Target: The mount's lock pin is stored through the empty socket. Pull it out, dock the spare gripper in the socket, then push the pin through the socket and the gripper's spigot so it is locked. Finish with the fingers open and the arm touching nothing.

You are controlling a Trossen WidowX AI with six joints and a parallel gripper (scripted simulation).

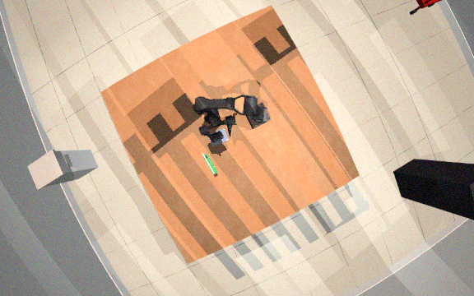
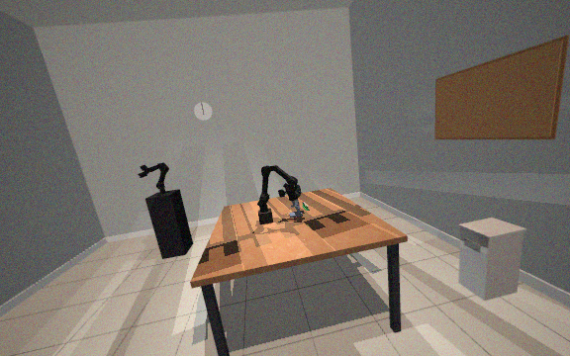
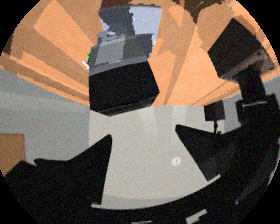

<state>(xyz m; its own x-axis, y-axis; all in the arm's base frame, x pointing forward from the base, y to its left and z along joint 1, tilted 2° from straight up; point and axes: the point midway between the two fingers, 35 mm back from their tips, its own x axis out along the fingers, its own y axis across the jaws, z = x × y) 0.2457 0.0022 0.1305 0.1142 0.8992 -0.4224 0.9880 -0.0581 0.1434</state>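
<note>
My gripper tip is now 18 cm above the green part, 14 cm short of it and 10 cm to the right of it. The rest, counted from my gripper tip: grey mount 15 cm below, 3 cm to the right, 3 cm ahead; spare gripper 8 cm below, 3 cm to the right, 3 cm ahead.
</note>
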